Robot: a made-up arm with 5 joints.
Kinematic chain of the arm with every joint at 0, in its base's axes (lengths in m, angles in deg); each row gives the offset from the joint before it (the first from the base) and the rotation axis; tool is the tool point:
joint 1: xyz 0 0 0.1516 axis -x
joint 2: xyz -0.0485 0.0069 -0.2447 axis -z
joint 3: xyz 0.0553 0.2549 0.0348 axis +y
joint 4: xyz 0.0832 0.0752 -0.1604 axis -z
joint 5: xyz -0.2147 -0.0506 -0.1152 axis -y
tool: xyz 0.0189 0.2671 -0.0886
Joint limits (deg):
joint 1: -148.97..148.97
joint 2: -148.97..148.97
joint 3: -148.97..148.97
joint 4: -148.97..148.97
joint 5: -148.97..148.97
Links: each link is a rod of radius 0.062 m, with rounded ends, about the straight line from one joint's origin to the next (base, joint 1, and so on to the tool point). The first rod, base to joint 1, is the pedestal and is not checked.
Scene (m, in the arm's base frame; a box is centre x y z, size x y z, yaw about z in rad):
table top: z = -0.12
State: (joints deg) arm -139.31 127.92 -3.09 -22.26 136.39
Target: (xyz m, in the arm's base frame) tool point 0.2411 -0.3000 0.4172
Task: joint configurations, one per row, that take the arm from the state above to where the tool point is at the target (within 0.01 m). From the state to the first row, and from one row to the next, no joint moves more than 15 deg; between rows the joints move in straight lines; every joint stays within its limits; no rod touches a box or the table.
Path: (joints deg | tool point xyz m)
1: -140.92 115.99 10.76 -22.44 138.49 | 0.4290 0.2942 0.3944
2: -142.53 104.06 24.60 -22.62 140.58 | 0.4426 0.1472 0.4430
3: -144.14 92.14 38.45 -22.79 142.68 | 0.4199 0.0047 0.4693
4: -145.75 80.21 52.29 -22.97 144.78 | 0.3706 -0.1216 0.4716
5: -147.36 68.28 66.14 -23.15 146.87 | 0.3070 -0.2241 0.4522
6: -148.97 56.35 79.99 -23.33 148.97 | 0.2411 -0.3000 0.4172

